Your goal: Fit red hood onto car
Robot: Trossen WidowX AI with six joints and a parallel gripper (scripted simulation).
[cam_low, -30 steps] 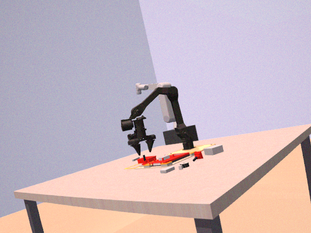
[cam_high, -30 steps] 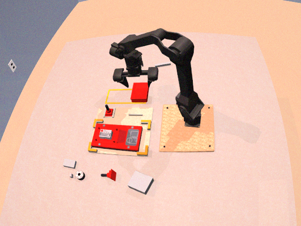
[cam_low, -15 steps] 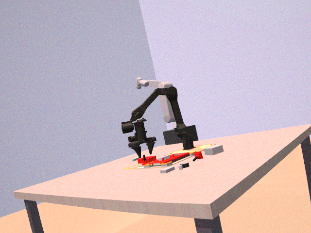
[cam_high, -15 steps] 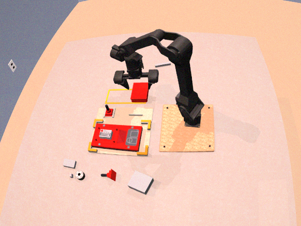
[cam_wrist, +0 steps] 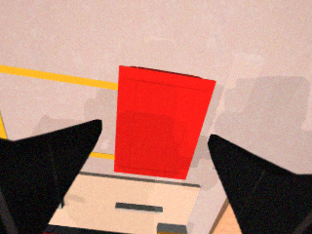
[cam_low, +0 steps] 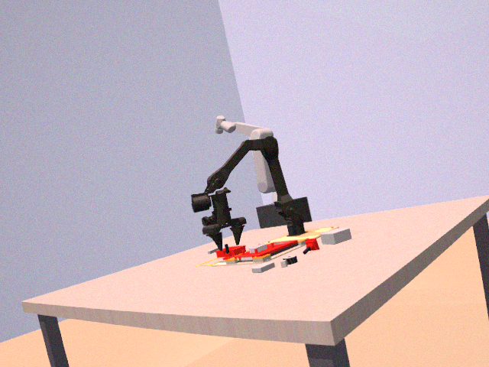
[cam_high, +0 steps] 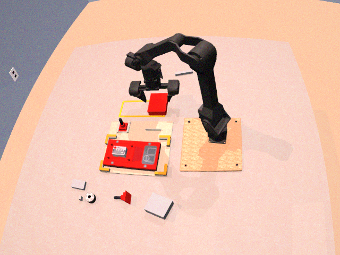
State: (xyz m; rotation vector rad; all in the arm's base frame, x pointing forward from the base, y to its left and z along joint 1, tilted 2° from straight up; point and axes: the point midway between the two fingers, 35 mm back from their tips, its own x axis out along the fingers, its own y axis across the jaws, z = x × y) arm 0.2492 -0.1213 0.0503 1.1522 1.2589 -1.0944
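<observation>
The red hood lies 10 mm below my gripper tip. Round my gripper tip: socket: 110 mm ahead, 120 mm to the left, 10 mm above; grey engine block: 80 mm ahead, 250 mm to the left; thin grey rod: 70 mm behind, 190 mm to the right, 20 mm below.
</observation>
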